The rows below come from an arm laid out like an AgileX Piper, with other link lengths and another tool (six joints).
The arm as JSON. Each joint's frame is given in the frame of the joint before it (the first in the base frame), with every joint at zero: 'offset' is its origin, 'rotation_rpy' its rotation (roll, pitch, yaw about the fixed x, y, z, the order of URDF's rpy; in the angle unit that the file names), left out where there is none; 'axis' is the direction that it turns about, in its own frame. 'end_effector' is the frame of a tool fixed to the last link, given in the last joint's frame.
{
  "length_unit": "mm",
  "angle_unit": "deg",
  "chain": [
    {
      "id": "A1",
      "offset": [
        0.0,
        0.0,
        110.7
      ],
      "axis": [
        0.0,
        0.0,
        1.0
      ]
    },
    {
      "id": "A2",
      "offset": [
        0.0,
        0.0,
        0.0
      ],
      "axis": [
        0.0,
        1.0,
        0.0
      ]
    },
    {
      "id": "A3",
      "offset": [
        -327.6,
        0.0,
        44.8
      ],
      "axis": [
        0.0,
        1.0,
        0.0
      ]
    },
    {
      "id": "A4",
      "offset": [
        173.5,
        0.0,
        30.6
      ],
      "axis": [
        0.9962,
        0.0,
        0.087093
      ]
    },
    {
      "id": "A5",
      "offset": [
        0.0,
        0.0,
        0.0
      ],
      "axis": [
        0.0,
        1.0,
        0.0
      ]
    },
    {
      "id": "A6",
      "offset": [
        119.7,
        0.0,
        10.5
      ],
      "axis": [
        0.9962,
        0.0,
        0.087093
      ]
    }
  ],
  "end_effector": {
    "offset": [
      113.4,
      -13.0,
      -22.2
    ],
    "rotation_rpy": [
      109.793,
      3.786,
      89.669
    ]
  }
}
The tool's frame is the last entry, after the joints.
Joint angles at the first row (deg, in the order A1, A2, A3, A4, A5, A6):
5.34, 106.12, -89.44, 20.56, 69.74, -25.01
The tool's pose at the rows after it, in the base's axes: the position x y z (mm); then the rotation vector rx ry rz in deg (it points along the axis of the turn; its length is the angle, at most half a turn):
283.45 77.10 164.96 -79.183 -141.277 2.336
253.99 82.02 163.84 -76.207 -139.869 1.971
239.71 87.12 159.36 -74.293 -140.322 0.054
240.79 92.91 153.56 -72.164 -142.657 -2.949
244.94 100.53 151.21 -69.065 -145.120 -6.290
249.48 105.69 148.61 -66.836 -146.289 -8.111
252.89 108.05 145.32 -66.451 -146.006 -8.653
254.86 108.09 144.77 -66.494 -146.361 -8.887
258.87 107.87 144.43 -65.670 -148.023 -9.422
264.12 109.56 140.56 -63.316 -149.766 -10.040
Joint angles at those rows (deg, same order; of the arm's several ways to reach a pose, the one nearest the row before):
4.40, 102.22, -82.64, 20.66, 69.68, -26.29
4.37, 98.92, -76.33, 22.84, 69.38, -28.42
4.37, 96.80, -71.00, 25.18, 66.70, -31.53
4.37, 96.33, -67.74, 27.87, 63.13, -36.11
4.37, 96.46, -66.21, 30.97, 61.10, -41.08
4.37, 97.29, -65.90, 32.94, 60.29, -44.22
4.37, 98.25, -65.93, 33.80, 59.83, -45.06
4.37, 98.37, -65.93, 33.93, 59.41, -45.40
4.37, 98.43, -65.93, 34.19, 58.63, -46.98
4.37, 99.43, -65.93, 35.13, 57.95, -50.04

